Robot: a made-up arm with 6 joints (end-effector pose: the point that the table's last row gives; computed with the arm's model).
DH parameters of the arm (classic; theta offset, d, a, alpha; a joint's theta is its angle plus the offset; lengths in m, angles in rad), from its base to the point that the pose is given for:
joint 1: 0 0.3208 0 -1.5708
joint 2: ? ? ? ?
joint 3: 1.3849 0 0.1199 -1.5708
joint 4: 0 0.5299 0 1.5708
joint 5: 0 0 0.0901 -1.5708
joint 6: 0 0.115 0 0
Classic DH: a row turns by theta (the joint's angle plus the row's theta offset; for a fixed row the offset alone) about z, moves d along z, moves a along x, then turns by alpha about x.
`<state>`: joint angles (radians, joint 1 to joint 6).
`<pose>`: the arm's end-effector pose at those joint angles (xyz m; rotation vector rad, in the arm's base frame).
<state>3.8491 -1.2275 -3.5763 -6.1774 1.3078 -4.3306</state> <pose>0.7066 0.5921 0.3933 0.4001 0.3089 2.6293</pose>
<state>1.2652 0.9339 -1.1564 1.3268 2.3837 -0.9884</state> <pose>0.0130 0.5073 -0.0145 -0.7436 -0.6431 1.8694</pose>
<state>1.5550 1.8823 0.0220 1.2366 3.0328 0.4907</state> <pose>-0.0987 -0.1429 0.2232 -0.8090 -2.0065 -1.4247</pose>
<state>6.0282 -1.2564 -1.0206 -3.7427 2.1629 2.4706</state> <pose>-0.0082 0.0873 1.0102 -1.6177 0.4392 1.7398</pose>
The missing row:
joint 2: -1.3849 0 0.3252 0
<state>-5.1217 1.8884 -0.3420 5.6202 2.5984 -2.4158</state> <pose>0.0004 -0.2103 0.1400 0.4564 1.3048 1.9832</pose>
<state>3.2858 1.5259 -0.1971 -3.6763 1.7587 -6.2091</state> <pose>0.2095 -0.0364 -0.0928 2.5180 0.1075 -0.4700</pose>
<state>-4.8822 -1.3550 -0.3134 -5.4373 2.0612 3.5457</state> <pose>-0.0638 0.2655 0.5264 1.3344 -1.8276 -0.2602</pose>
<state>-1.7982 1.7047 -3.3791 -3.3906 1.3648 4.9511</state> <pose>-0.1860 -0.9065 0.4949 0.3353 -0.2422 3.0869</pose>
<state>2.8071 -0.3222 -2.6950 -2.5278 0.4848 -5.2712</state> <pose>0.0502 -0.0334 1.3236 -0.4436 0.0833 -1.8411</pose>
